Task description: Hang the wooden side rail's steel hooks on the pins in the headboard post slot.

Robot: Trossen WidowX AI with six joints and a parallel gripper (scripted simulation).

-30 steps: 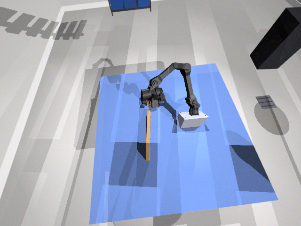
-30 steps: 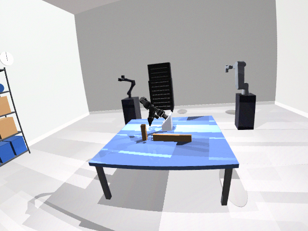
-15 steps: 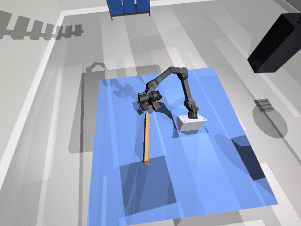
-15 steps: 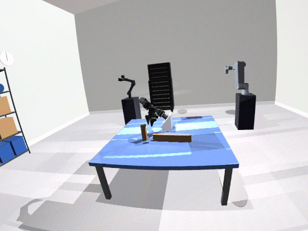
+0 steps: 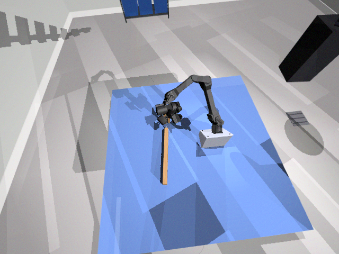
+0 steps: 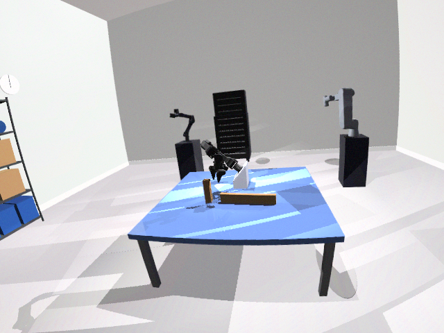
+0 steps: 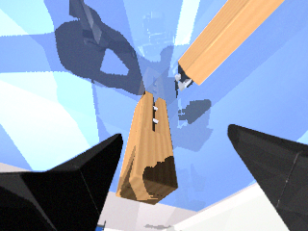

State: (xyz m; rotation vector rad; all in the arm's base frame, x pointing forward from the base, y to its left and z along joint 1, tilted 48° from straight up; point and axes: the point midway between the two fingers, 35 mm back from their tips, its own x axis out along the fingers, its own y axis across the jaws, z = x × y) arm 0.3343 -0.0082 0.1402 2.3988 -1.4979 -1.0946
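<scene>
The headboard post lies 2 cm ahead of my gripper tip, 7 cm to the right of it and 7 cm below it.
</scene>
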